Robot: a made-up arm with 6 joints.
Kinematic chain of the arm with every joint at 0, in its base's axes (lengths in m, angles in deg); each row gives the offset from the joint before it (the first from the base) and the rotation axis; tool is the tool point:
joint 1: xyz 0 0 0.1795 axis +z
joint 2: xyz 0 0 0 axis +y
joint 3: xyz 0 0 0.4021 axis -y
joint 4: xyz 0 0 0 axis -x
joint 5: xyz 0.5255 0 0 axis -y
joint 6: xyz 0 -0.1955 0 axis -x
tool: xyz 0 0 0
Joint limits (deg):
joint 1: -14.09..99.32
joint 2: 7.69..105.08
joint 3: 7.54..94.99
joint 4: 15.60..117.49
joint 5: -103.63..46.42
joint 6: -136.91..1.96
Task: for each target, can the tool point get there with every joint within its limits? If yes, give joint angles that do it. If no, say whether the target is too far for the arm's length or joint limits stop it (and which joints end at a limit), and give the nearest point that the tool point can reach.
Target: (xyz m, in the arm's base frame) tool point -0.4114 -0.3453 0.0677
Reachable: no: joint limits stop it (at a limit: joint 1, joint 2, joint 3, joint 4) | nearest point 0.3144 -0.2731 -0.4530 | short by 0.896 m
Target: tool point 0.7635 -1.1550 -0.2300
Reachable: no: too far | nearest point 0.7923 -0.3930 -0.1542 | short by 0.766 m
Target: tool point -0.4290 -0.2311 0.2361
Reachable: no: joint limits stop it (at a limit: joint 1, joint 2, joint 3) | nearest point -0.1001 -0.1034 1.1100 | short by 0.942 m
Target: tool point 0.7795 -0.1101 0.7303
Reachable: yes | joints -5.44 51.16 63.32 79.48 -36.16 -65.62
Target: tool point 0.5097 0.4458 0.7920
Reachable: yes | joints 54.31 27.32 42.66 38.06 -56.69 -112.62
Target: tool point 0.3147 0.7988 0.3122
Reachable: yes | joints 73.76 51.09 19.81 66.26 -33.94 -54.86
